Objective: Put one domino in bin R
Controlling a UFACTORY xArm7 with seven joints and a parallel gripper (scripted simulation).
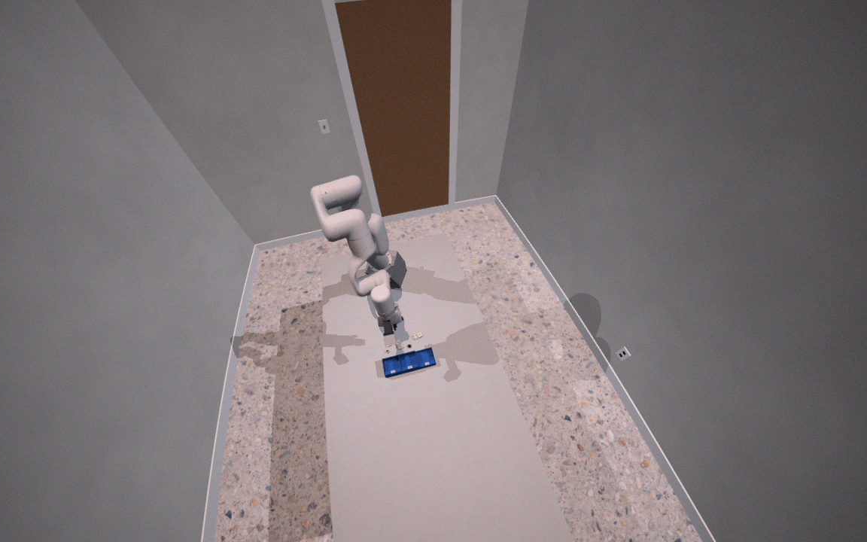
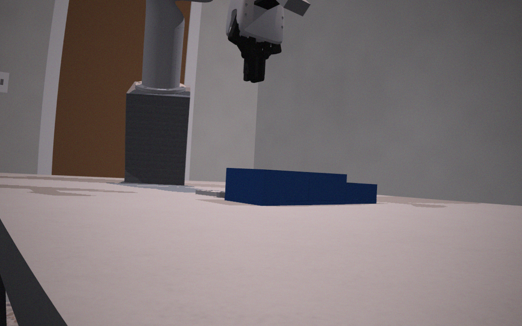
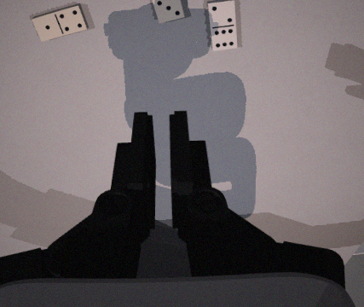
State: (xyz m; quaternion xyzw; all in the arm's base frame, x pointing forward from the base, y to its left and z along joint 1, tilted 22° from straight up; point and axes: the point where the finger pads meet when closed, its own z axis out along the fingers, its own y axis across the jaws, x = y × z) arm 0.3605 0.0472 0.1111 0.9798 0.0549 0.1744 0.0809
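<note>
Now: hand 11 cm short of the blue bin, 4 cm to the right of it and 20 cm above it. From my hand the other things lie so: white domino 3 cm behind, 10 cm to the left, 22 cm below; then grey hex nut 3 cm ahead, 6 cm to the right, 22 cm below.
</note>
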